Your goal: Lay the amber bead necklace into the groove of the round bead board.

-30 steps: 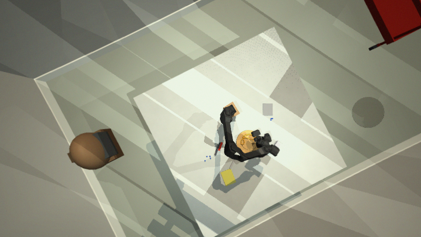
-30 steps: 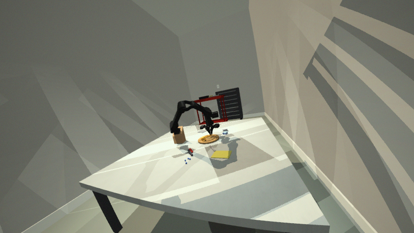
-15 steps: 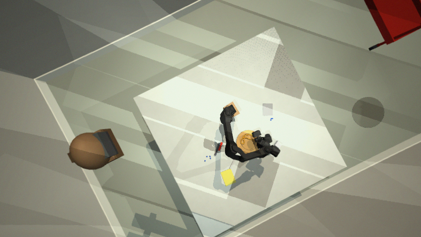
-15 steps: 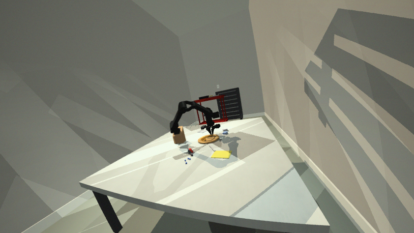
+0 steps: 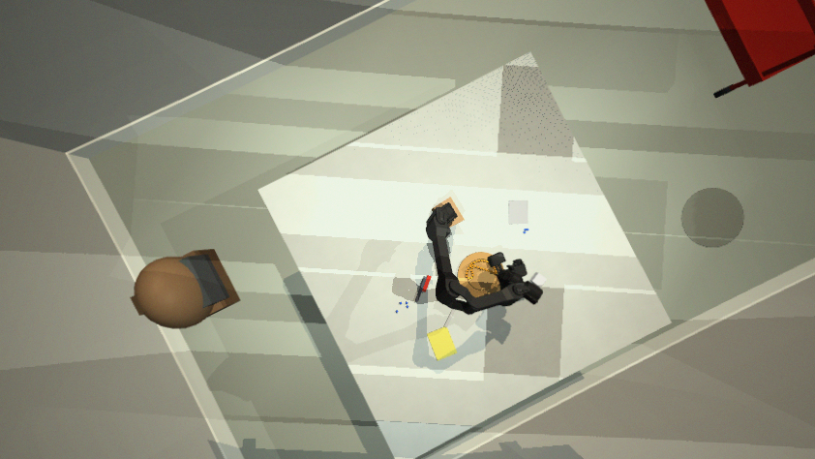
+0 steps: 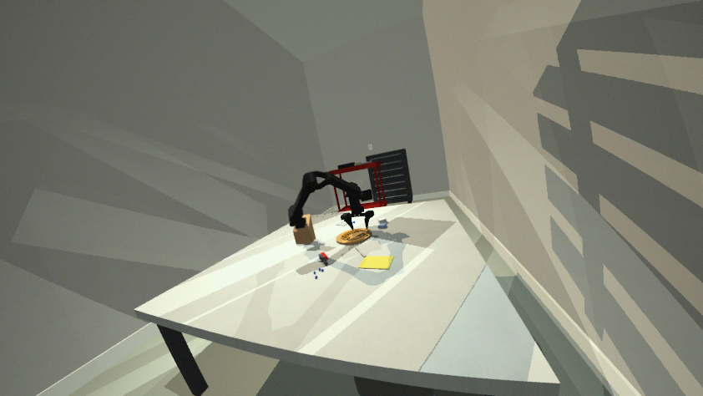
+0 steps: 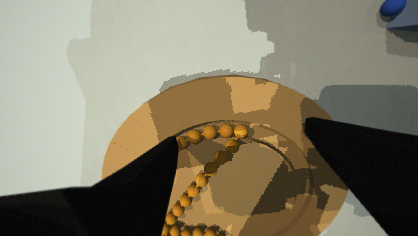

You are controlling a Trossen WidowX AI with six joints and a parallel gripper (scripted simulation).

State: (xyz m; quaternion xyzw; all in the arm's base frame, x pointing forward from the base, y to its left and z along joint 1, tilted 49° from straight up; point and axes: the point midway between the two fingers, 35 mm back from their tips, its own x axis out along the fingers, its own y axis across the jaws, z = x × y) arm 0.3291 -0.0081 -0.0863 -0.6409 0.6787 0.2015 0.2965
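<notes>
Right now the round bead board is 60 mm to the right of my gripper tip, 20 mm below it and 20 mm behind it. Also, from my gripper tip: grey square: 220 mm to the left, 170 mm behind, 20 mm below; light blue cube: 130 mm ahead, 40 mm to the left, 10 mm below; white cube: 140 mm to the left, 120 mm ahead, 10 mm below.
</notes>
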